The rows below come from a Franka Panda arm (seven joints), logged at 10 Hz.
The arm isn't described. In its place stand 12 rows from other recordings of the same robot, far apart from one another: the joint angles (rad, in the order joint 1, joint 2, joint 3, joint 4, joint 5, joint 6, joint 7), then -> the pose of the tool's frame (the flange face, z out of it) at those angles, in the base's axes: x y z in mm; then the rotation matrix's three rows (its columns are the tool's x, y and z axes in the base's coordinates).
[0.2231 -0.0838 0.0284 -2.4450 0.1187 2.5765 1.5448] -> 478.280 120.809 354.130; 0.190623 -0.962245 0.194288; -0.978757 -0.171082 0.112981; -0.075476 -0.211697 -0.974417
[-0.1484 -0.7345 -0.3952 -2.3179 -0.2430 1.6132 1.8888] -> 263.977 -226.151 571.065; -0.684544 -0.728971 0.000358; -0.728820 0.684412 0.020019; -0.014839 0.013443 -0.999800
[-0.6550 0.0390 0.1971 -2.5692 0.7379 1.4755 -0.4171] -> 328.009 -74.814 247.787; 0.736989 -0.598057 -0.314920; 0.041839 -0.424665 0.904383; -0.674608 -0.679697 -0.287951
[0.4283 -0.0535 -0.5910 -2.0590 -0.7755 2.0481 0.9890] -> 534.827 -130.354 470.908; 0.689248 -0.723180 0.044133; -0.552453 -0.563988 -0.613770; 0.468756 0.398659 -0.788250
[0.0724 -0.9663 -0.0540 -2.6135 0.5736 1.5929 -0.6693] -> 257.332 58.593 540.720; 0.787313 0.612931 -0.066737; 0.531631 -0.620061 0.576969; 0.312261 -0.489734 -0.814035
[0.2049 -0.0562 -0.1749 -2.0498 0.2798 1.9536 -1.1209] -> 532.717 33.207 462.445; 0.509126 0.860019 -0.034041; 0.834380 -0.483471 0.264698; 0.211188 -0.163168 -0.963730
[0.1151 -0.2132 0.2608 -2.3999 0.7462 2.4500 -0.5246] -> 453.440 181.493 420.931; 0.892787 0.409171 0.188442; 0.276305 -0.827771 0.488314; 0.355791 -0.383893 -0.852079
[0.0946 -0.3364 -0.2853 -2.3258 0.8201 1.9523 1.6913] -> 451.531 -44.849 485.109; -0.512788 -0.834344 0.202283; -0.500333 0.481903 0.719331; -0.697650 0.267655 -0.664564
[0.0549 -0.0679 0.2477 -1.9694 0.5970 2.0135 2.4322] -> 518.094 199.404 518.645; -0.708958 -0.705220 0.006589; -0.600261 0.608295 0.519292; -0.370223 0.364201 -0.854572
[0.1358 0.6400 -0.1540 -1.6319 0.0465 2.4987 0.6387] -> 711.710 2.621 272.387; 0.770267 -0.594206 0.231535; -0.598655 -0.798862 -0.058587; 0.219777 -0.093482 -0.971061
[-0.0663 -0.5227 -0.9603 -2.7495 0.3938 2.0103 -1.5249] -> 222.279 -250.170 304.195; 0.796340 0.496796 0.345015; 0.155250 -0.719192 0.677245; 0.584585 -0.485754 -0.649849
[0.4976 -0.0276 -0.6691 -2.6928 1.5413 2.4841 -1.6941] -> 380.061 -68.158 222.392; 0.855249 0.267382 0.443909; -0.028481 -0.831062 0.555450; 0.517433 -0.487691 -0.703150
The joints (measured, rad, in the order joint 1, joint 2, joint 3, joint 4, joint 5, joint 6, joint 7), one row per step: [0.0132, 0.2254, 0.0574, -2.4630, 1.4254, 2.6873, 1.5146]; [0.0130, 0.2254, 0.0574, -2.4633, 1.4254, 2.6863, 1.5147]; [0.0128, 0.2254, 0.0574, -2.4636, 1.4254, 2.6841, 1.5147]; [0.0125, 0.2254, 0.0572, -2.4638, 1.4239, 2.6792, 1.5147]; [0.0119, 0.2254, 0.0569, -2.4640, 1.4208, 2.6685, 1.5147]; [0.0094, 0.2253, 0.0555, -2.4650, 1.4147, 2.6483, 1.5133]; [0.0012, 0.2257, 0.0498, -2.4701, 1.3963, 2.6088, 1.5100]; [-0.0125, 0.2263, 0.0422, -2.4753, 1.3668, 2.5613, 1.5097]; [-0.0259, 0.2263, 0.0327, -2.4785, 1.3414, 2.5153, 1.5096]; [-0.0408, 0.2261, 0.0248, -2.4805, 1.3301, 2.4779, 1.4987]
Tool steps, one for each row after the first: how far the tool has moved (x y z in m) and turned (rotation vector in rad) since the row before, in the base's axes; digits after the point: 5 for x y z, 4 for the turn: [-0.00014, 0.00003, -0.00013, 0.0009, 0.0005, 0.0002]; [-0.00016, 0.00019, -0.00017, 0.0019, 0.0007, 0.0008]; [-0.00011, 0.00043, -0.00021, 0.0036, 0.0011, 0.0030]; [-0.00015, 0.00103, -0.00039, 0.0080, 0.0022, 0.0065]; [-0.00055, 0.00090, -0.00085, 0.0143, 0.0041, 0.0115]; [-0.00250, -0.00116, -0.00272, 0.0243, 0.0114, 0.0225]; [-0.00283, -0.00337, -0.00286, 0.0272, 0.0152, 0.0259]; [-0.00231, -0.00427, -0.00186, 0.0275, 0.0132, 0.0196]; [-0.00193, -0.00532, -0.00117, 0.0241, 0.0038, 0.0116]
